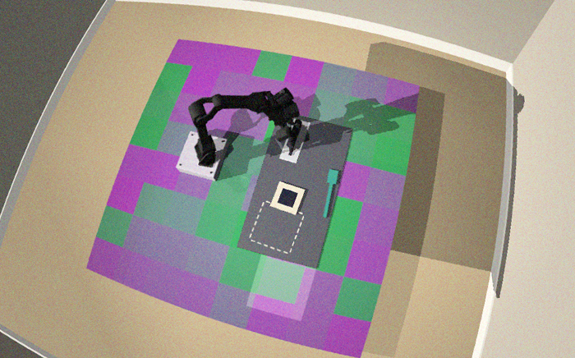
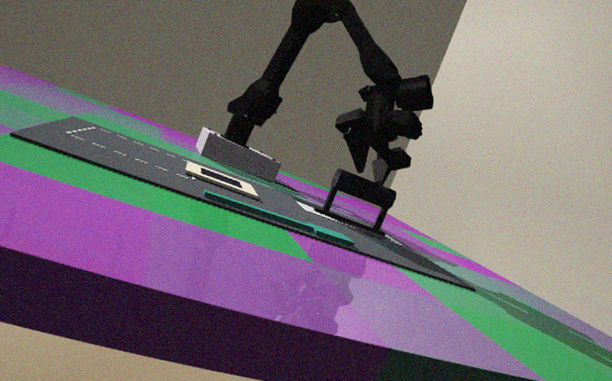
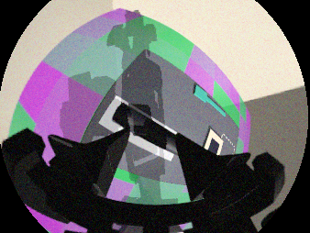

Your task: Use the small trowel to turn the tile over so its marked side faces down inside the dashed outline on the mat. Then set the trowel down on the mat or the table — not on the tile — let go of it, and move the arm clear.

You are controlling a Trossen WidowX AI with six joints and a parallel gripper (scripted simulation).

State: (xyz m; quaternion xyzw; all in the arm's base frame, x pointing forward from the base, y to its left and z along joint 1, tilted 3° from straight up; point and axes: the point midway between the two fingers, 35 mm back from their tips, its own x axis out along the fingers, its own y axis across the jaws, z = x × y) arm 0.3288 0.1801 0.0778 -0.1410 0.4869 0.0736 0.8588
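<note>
The small trowel lies 30 mm to the right of my gripper tip and 50 mm below it. Round my gripper tip: teal trowel-shaped tool 190 mm ahead, 190 mm to the right, 90 mm below; then grey mat 50 mm ahead, 210 mm to the right, 110 mm below; then tile 30 mm ahead, 270 mm to the right, 90 mm below.
</note>
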